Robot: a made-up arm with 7 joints.
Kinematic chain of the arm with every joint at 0, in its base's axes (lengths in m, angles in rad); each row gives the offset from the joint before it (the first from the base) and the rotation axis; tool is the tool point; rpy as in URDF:
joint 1: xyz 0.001 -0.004 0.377 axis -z
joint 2: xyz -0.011 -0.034 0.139 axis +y
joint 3: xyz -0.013 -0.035 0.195 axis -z
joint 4: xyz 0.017 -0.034 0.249 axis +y
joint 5: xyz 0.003 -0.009 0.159 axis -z
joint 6: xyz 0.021 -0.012 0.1 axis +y
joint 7: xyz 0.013 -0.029 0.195 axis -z
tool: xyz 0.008 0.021 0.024 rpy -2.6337 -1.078 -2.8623
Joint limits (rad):
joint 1: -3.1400..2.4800
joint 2: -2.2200..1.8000
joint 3: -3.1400..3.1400
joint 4: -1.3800..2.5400
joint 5: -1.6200..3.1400
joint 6: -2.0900..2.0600
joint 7: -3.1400..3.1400
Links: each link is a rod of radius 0.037 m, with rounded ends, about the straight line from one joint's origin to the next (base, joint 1, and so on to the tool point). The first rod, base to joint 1, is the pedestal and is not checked.
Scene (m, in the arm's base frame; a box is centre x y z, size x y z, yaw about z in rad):
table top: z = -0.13
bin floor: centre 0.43 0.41 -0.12 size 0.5 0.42 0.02 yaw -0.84
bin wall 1: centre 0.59 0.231 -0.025 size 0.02 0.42 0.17 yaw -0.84
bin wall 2: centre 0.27 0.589 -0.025 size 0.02 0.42 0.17 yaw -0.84
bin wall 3: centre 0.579 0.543 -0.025 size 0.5 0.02 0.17 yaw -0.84
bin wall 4: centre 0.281 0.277 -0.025 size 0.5 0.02 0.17 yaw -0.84
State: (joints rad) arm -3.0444 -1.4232 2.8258 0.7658 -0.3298 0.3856 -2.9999
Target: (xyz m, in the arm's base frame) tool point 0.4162 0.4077 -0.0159
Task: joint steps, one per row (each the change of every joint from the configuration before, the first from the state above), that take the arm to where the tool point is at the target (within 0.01 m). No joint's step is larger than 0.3 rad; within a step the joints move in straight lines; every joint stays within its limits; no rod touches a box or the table.
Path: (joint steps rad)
1: 0.2487 0.1159 0.0405 0.0323 0.1740 0.2342 0.1831
2: 0.2487 0.1159 0.0405 0.0323 0.1741 0.2341 0.1832
3: 0.2487 0.1159 0.0405 0.0323 0.1740 0.2342 0.1831
4: 0.2487 0.1159 0.0405 0.0323 0.1740 0.2341 0.1831
5: -0.2323 -0.1889 -0.2273 0.1096 -0.2215 -0.1545 -0.1891
6: -0.2323 -0.1889 -0.2272 0.1096 -0.2215 -0.1545 -0.1891
7: -0.2324 -0.1889 -0.2273 0.1096 -0.2215 -0.1545 -0.1891
8: -0.2323 -0.1889 -0.2273 0.1095 -0.2215 -0.1546 -0.1891
9: -0.0806 -0.1181 0.0816 -0.1618 0.0308 -0.1295 0.0104
10: -0.0805 -0.1182 0.0816 -0.1619 0.0309 -0.1296 0.0104

